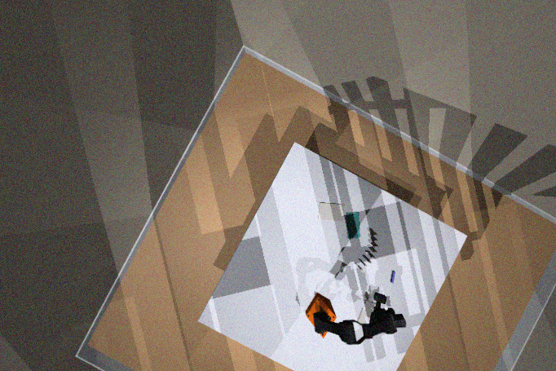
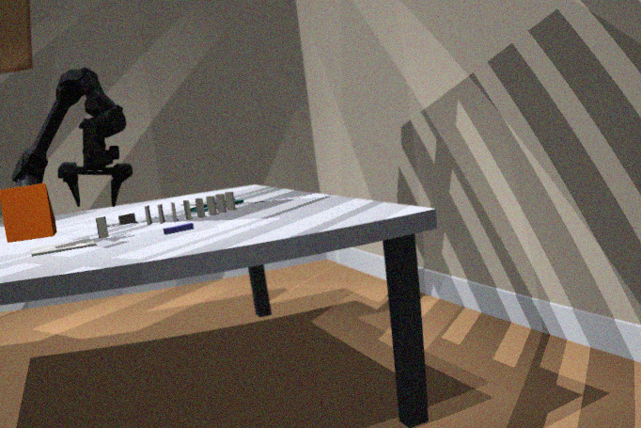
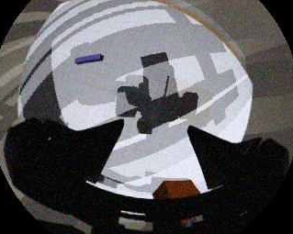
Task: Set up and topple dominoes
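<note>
Right now the cream card is 110 mm behind my gripper tip, 50 mm to the right of it and 70 mm below it. From my gripper tip the other things lie so: blue domino 180 mm ahead, 100 mm to the right, 70 mm below; teal card 390 mm ahead, 270 mm to the left, 70 mm below.
</note>
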